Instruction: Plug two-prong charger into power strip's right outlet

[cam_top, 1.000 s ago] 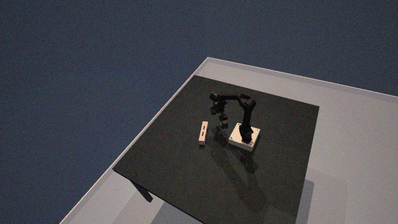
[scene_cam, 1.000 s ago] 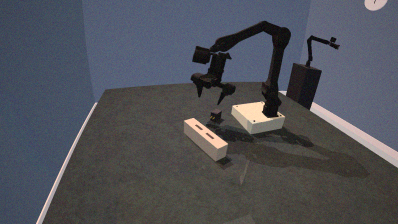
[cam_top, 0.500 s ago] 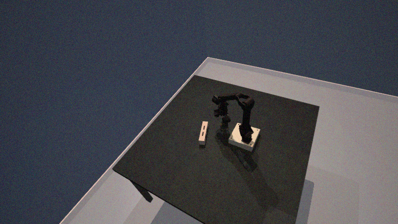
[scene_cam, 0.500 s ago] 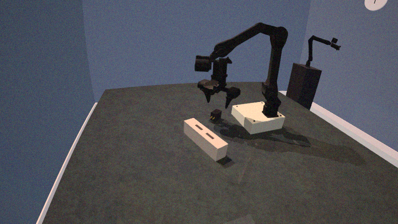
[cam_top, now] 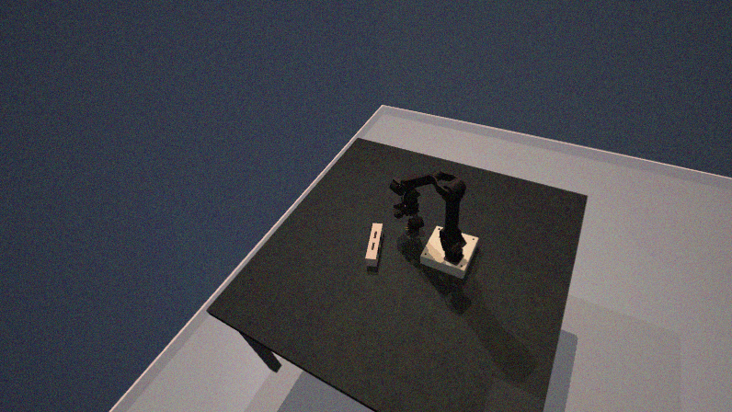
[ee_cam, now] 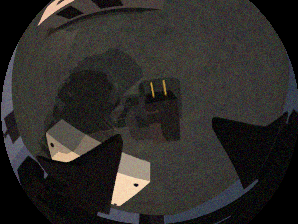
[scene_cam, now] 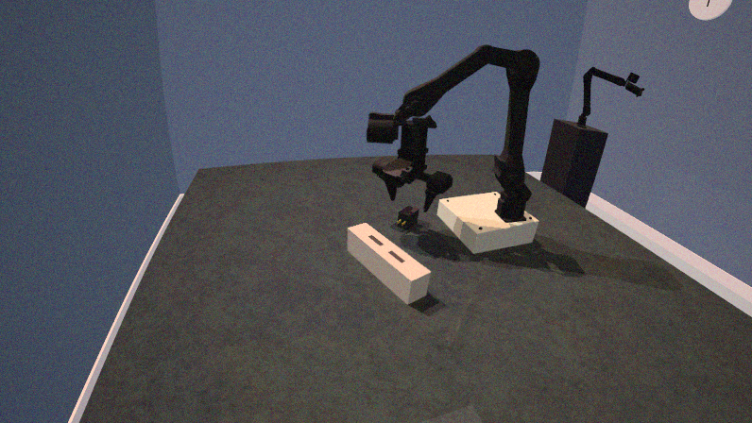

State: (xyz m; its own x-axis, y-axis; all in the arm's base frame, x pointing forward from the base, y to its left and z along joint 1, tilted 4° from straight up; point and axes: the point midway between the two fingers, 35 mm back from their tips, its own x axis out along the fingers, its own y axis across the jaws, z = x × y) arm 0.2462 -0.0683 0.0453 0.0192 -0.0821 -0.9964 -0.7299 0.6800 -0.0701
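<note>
My gripper tip is 30 mm above the dark charger, 10 mm to the right of it and 10 mm short of it.
</note>
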